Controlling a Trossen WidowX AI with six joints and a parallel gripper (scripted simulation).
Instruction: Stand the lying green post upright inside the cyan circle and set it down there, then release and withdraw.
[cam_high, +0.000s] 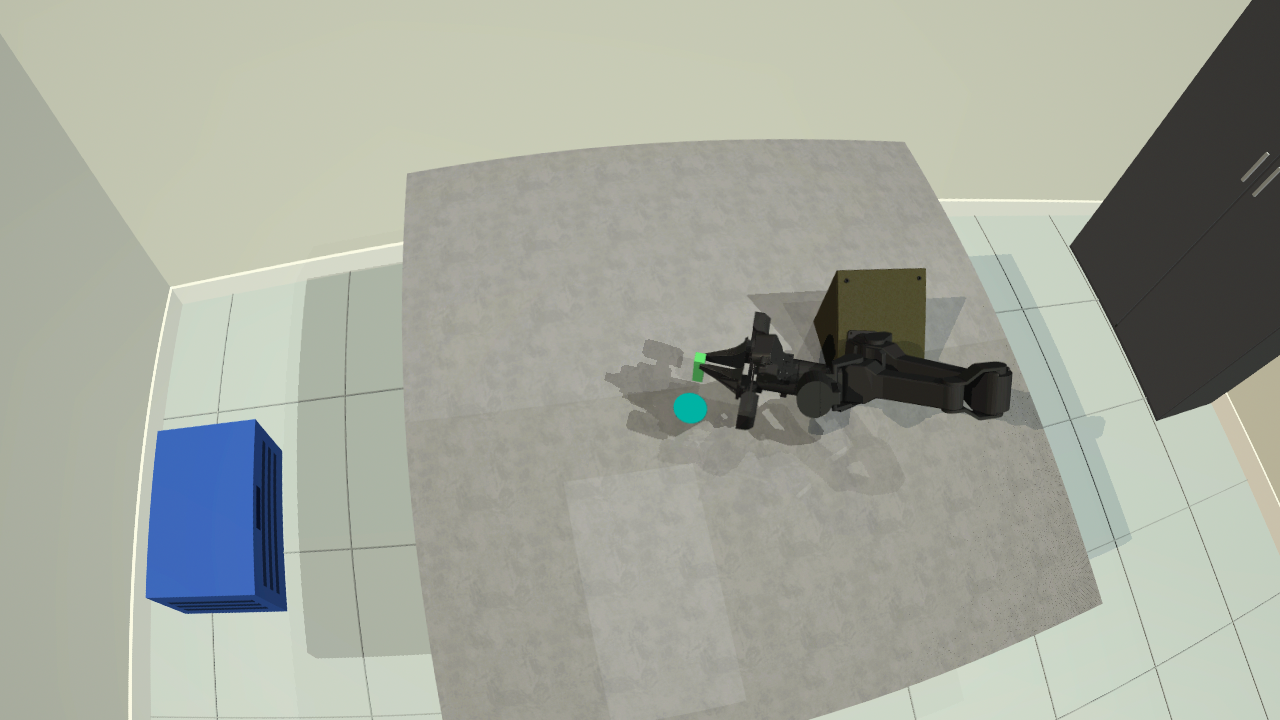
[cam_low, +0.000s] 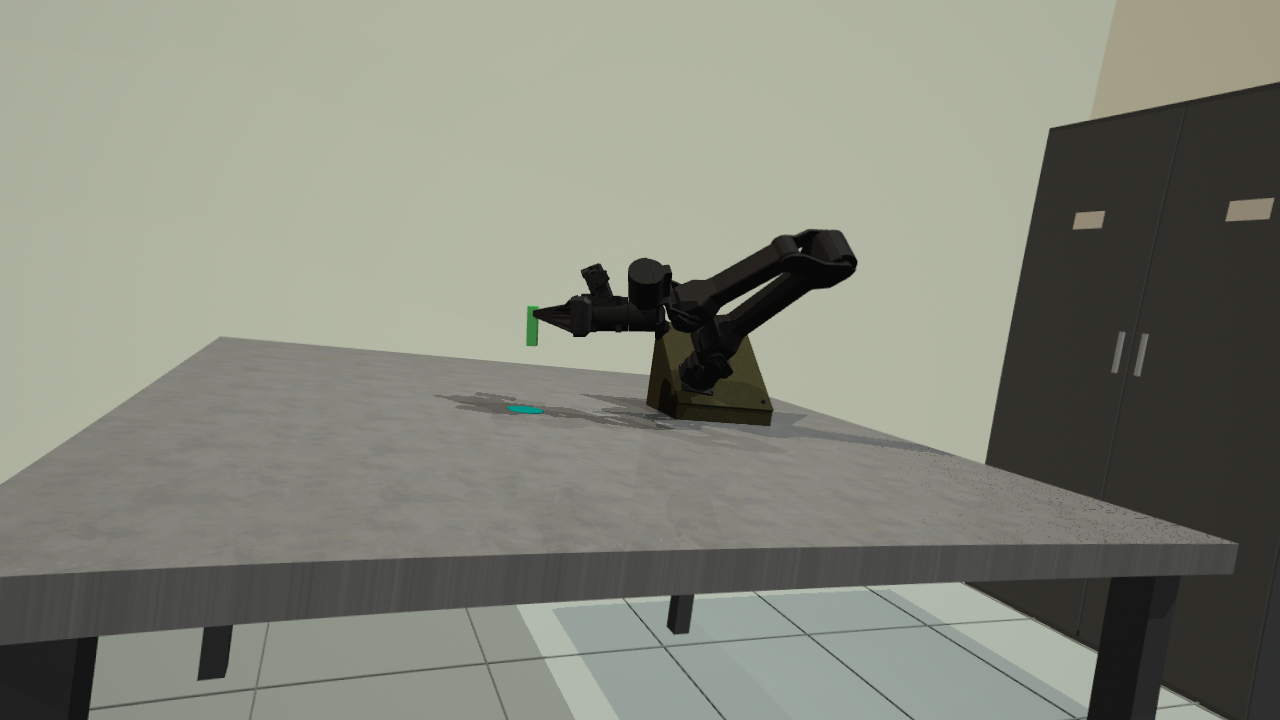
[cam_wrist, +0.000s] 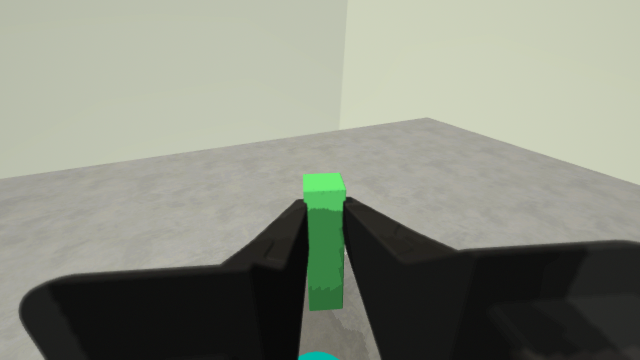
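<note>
Right now my gripper tip is 10 mm past the cyan circle and 160 mm above it. Also, from my gripper tip: green post 20 mm below.
</note>
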